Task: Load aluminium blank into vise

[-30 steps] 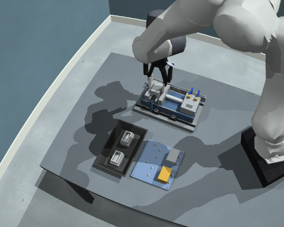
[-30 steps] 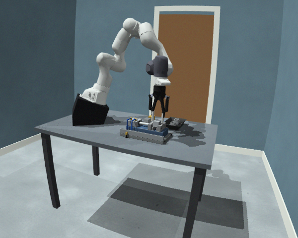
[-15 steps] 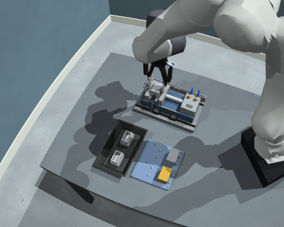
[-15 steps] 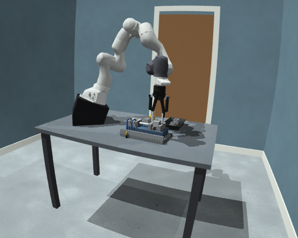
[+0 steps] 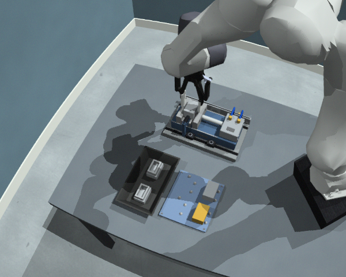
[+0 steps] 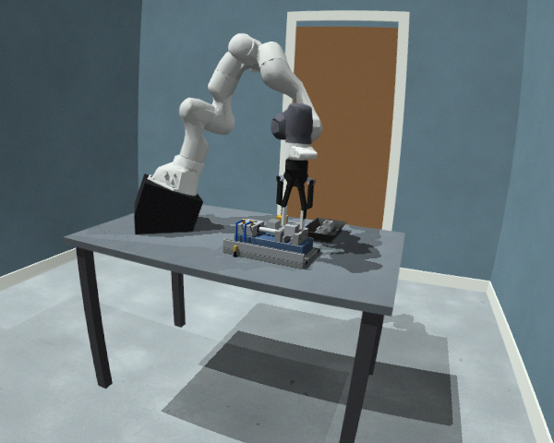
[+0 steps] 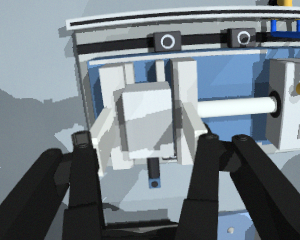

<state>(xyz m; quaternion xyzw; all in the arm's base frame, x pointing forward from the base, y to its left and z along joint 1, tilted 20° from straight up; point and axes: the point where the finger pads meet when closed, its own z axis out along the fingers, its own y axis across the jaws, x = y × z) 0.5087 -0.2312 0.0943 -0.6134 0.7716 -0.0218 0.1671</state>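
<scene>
Right now my hand is 60 mm above the fixed jaw and 30 mm short of it. Also, from my hand: vise (100 mm below, 70 mm behind, 20 mm to the left); vise hose block (160 mm behind, 60 mm below, 40 mm to the left); moving jaw (60 mm below, 30 mm behind, 10 mm to the left).
</scene>
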